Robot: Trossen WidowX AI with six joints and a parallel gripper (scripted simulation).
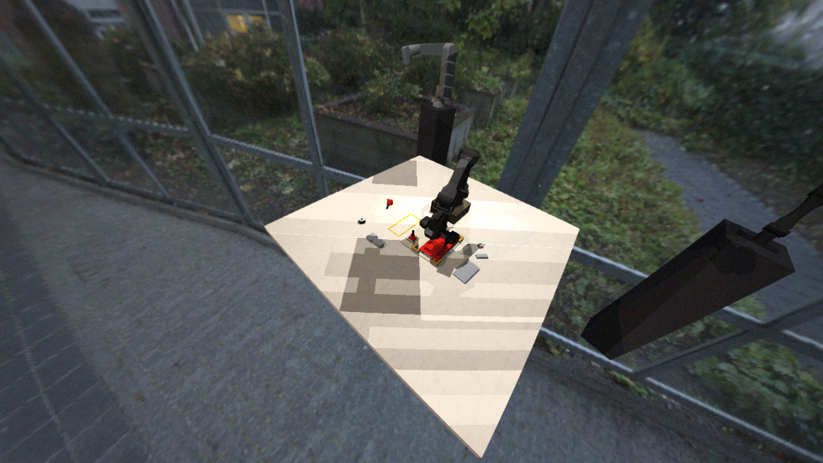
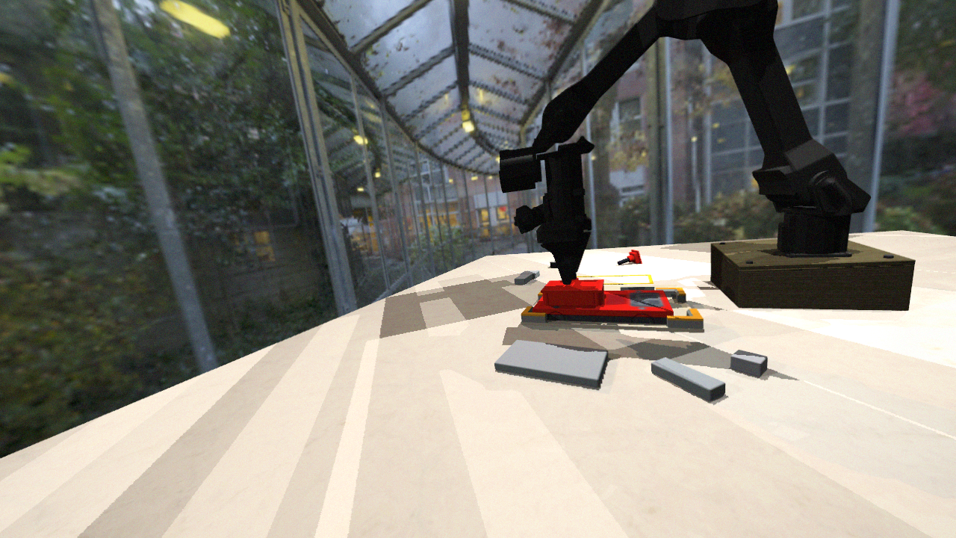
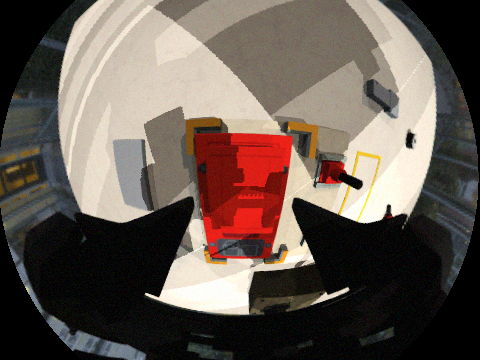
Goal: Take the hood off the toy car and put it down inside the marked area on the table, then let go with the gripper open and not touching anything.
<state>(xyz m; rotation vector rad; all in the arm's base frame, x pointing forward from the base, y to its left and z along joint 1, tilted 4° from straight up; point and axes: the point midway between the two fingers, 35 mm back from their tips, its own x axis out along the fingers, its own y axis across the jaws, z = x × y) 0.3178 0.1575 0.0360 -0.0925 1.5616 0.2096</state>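
My gripper tip is 2 cm above the red hood. Also, from my gripper tip: grey plate: 18 cm to the left, 6 cm below, 3 cm behind; black wheel: 39 cm to the right, 18 cm ahead, 5 cm below.
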